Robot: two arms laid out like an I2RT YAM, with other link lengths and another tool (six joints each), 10 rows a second.
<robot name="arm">
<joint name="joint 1" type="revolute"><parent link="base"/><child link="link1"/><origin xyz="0.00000 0.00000 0.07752"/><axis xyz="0 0 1"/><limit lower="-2.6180" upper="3.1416"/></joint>
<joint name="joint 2" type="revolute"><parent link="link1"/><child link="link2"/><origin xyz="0.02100 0.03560 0.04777" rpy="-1.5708 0.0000 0.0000"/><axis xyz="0 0 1"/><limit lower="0.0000" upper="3.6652"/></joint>
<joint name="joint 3" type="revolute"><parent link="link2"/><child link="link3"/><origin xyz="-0.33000 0.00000 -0.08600" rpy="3.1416 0.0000 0.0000"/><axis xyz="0 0 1"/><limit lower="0.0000" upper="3.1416"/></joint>
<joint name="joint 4" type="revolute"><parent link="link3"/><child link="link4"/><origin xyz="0.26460 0.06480 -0.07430"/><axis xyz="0 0 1"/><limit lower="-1.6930" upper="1.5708"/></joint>
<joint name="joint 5" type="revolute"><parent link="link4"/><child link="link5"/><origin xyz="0.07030 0.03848 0.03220" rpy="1.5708 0.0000 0.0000"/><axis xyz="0 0 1"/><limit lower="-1.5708" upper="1.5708"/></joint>
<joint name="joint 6" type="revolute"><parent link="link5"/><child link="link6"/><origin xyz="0.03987 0.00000 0.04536" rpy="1.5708 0.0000 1.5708"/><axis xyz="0 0 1"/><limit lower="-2.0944" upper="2.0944"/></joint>
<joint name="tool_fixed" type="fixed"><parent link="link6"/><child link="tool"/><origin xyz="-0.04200 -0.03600 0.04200" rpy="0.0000 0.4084 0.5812"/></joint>
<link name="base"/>
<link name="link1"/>
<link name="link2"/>
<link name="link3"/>
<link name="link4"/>
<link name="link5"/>
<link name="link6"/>
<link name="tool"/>
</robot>
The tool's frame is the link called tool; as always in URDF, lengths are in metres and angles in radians.
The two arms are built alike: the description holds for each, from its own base.
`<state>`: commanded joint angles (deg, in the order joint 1, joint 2, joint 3, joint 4, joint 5, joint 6); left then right.
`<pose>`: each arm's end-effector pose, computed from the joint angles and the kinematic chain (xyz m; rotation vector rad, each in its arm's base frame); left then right.
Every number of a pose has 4 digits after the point. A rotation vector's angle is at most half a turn.
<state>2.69 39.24 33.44 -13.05 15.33 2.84 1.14 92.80 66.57 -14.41 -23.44 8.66</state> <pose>0.1959 0.0180 0.3496 -0.6245 2.1826 -1.0640 0.4242 0.0658 0.3373 -1.1768 2.2727 -0.2256</pose>
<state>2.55 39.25 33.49 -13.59 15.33 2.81 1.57 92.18 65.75 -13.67 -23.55 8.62</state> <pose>0.1958 0.0175 0.3484 -0.6284 2.1910 -1.0653 0.4203 0.0691 0.3378 -1.1831 2.2582 -0.2261</pose>
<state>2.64 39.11 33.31 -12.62 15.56 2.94 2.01 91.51 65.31 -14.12 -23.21 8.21</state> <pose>0.1957 0.0174 0.3503 -0.6136 2.1788 -1.0666 0.4160 0.0721 0.3381 -1.1961 2.2553 -0.2330</pose>
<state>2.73 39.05 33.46 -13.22 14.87 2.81 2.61 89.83 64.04 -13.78 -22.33 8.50</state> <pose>0.1949 0.0188 0.3499 -0.6319 2.1785 -1.0572 0.4077 0.0749 0.3412 -1.1901 2.2491 -0.2476</pose>
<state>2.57 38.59 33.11 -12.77 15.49 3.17 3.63 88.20 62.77 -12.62 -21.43 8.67</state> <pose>0.1937 0.0170 0.3501 -0.6078 2.1779 -1.0628 0.3997 0.0807 0.3454 -1.1879 2.2251 -0.2673</pose>
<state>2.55 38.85 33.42 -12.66 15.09 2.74 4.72 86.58 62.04 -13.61 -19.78 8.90</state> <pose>0.1945 0.0179 0.3517 -0.6180 2.1706 -1.0637 0.3912 0.0857 0.3479 -1.1901 2.2324 -0.2857</pose>
